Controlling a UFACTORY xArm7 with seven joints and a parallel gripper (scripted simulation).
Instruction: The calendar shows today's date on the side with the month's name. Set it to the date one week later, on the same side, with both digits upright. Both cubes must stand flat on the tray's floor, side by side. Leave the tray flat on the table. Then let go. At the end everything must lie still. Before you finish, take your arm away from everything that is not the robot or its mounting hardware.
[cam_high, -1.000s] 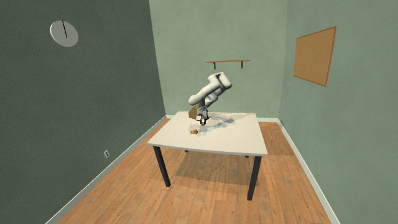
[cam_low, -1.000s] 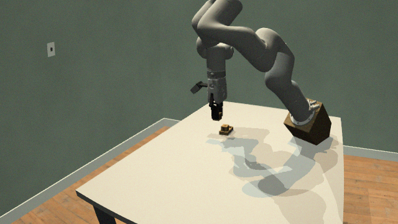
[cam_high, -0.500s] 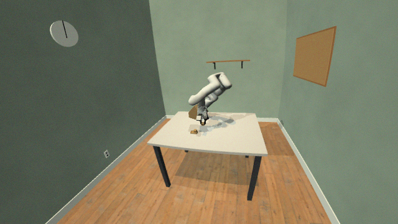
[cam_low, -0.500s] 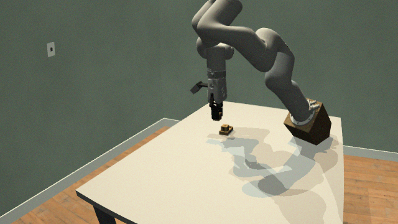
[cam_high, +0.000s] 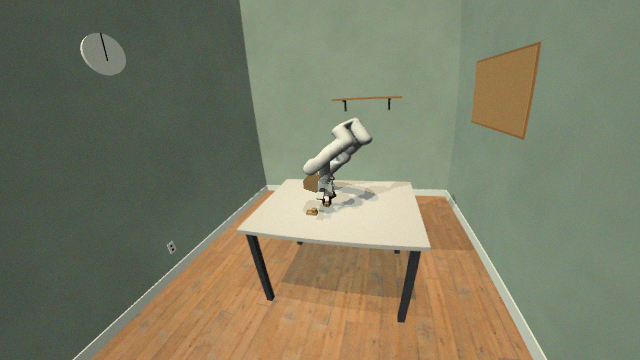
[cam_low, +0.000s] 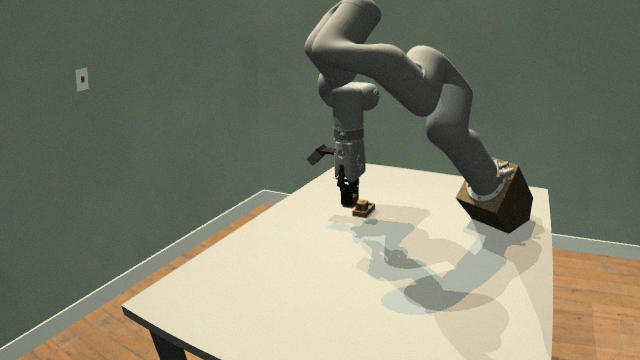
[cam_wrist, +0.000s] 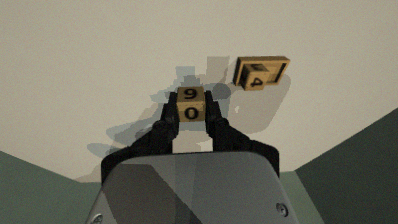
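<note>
Right now the wooden calendar tray is 11 cm to the right of my hand and 8 cm below it. From my hand the other things lie so: digit cube 1 cm below.
</note>
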